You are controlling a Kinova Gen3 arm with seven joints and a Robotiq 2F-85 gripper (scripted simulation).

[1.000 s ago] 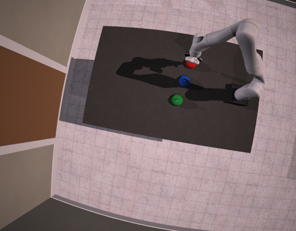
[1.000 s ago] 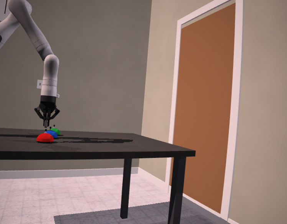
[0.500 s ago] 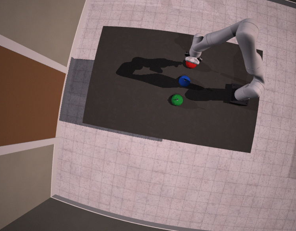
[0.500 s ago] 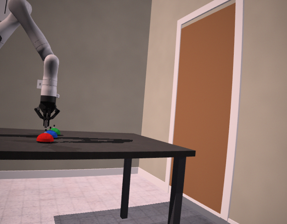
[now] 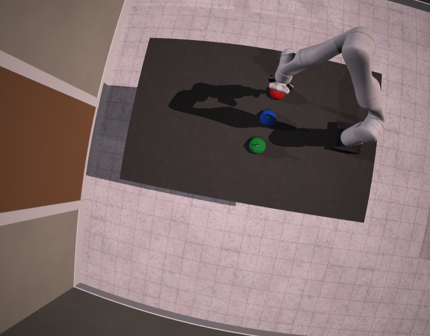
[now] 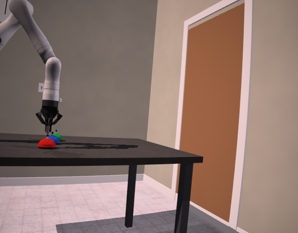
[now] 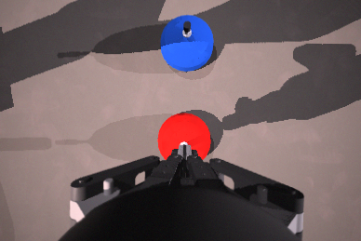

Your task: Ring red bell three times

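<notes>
Right now the red bell is 5 cm below my hand. Round my hand: blue bell 1 cm ahead, 15 cm to the left, 5 cm below; green bell 2 cm ahead, 30 cm to the left, 5 cm below.
</notes>
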